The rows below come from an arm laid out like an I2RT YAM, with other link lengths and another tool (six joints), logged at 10 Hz.
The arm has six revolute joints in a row. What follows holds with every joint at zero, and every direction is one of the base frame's. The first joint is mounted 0.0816 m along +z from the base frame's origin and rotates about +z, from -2.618 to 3.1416 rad. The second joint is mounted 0.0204 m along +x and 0.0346 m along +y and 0.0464 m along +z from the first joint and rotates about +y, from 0 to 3.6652 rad. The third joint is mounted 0.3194 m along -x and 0.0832 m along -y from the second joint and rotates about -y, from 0 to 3.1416 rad. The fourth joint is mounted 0.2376 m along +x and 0.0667 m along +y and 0.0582 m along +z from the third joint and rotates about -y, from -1.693 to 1.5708 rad. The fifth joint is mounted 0.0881 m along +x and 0.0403 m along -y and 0.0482 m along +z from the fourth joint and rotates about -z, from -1.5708 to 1.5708 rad. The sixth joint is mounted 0.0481 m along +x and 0.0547 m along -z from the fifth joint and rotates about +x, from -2.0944 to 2.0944 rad. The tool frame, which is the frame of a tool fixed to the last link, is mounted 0.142 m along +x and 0.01 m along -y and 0.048 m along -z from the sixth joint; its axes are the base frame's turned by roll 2.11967, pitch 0.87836 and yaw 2.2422 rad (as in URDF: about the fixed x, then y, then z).
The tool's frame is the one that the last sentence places.
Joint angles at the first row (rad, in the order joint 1, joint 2, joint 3, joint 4, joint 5, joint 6):
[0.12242 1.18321 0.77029 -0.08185 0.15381 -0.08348]
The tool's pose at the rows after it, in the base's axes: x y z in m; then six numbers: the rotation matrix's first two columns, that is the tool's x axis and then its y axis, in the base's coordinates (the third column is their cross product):
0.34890 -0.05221 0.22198 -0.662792 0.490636 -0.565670 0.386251 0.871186 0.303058
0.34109 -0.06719 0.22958 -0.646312 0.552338 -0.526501 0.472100 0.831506 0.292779
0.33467 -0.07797 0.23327 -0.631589 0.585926 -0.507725 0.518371 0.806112 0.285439
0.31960 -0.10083 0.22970 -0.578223 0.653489 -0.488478 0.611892 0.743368 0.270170
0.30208 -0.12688 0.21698 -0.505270 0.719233 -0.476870 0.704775 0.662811 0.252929
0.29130 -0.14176 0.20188 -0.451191 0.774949 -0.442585 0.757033 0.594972 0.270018
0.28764 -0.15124 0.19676 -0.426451 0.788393 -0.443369 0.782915 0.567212 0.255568
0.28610 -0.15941 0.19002 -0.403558 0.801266 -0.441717 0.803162 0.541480 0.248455
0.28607 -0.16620 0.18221 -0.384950 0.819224 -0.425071 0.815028 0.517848 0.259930
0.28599 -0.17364 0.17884 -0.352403 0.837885 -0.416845 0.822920 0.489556 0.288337
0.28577 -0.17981 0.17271 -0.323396 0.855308 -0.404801 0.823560 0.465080 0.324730
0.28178 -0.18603 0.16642 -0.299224 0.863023 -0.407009 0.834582 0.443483 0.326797
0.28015 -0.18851 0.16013 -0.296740 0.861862 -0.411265 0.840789 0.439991 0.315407
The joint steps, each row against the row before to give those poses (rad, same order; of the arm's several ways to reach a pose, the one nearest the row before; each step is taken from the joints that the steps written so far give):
[-0.00578 -0.01670 0.07645 -0.12639 0.16006 0.03822]
[-0.02889 0.02153 0.08987 -0.13149 0.03674 0.04665]
[-0.02670 0.00693 0.04087 -0.06455 0.01316 0.01951]
[-0.05000 0.00286 0.01346 -0.05591 0.04607 0.04151]
[-0.06427 0.00250 -0.03122 -0.00655 0.04703 0.03890]
[-0.06576 0.01012 -0.02959 0.00807 -0.01554 0.04130]
[-0.02264 0.01440 -0.00885 0.00989 0.01845 0.00429]
[-0.02249 0.01813 -0.01342 0.02177 0.00977 0.00564]
[-0.03516 0.01857 -0.01121 0.02352 -0.02326 0.00689]
[-0.03766 0.00554 -0.01200 0.03011 -0.02385 0.01192]
[-0.04025 0.00130 -0.02716 0.04581 -0.03684 0.01100]
[-0.01962 0.00322 -0.02619 0.03113 0.00545 0.00474]
[-0.00231 0.00843 -0.02063 0.02442 0.01076 -0.00480]

